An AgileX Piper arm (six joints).
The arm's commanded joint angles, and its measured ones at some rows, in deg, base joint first. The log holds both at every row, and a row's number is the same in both.
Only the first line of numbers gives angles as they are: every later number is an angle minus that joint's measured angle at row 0.
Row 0, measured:
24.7 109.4 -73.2 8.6 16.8 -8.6
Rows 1 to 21, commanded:
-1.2 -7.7 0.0 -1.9 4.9 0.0
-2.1 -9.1 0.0 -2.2 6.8 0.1
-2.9 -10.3 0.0 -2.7 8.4 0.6
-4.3 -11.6 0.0 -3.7 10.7 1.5
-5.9 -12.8 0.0 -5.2 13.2 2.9
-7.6 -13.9 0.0 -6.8 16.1 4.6
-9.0 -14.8 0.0 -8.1 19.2 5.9
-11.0 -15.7 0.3 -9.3 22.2 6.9
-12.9 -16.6 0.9 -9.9 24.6 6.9
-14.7 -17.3 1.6 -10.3 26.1 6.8
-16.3 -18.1 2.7 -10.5 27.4 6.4
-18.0 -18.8 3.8 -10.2 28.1 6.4
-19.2 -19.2 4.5 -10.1 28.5 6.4
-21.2 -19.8 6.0 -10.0 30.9 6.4
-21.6 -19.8 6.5 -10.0 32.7 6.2
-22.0 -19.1 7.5 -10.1 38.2 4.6
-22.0 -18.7 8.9 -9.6 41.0 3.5
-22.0 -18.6 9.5 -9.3 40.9 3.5
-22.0 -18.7 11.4 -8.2 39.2 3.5
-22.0 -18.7 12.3 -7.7 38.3 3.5
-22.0 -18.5 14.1 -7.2 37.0 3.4
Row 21, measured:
-21.6 -18.8 10.2 -9.0 39.7 4.2
